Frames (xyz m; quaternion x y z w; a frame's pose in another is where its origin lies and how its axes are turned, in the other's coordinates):
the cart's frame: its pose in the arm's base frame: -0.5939 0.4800 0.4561 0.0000 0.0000 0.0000 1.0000
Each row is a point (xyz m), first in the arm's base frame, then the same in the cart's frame.
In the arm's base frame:
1: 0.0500 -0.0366 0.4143
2: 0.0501 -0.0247 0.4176
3: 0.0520 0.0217 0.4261
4: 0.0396 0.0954 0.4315
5: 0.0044 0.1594 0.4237
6: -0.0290 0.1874 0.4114
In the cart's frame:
1: 0.6439 -0.5166 -0.0418
2: 0.6440 -0.5047 -0.0385
3: 0.6459 -0.4583 -0.0300
4: 0.6335 -0.3846 -0.0246
5: 0.5983 -0.3206 -0.0324
6: 0.5649 -0.2926 -0.0447

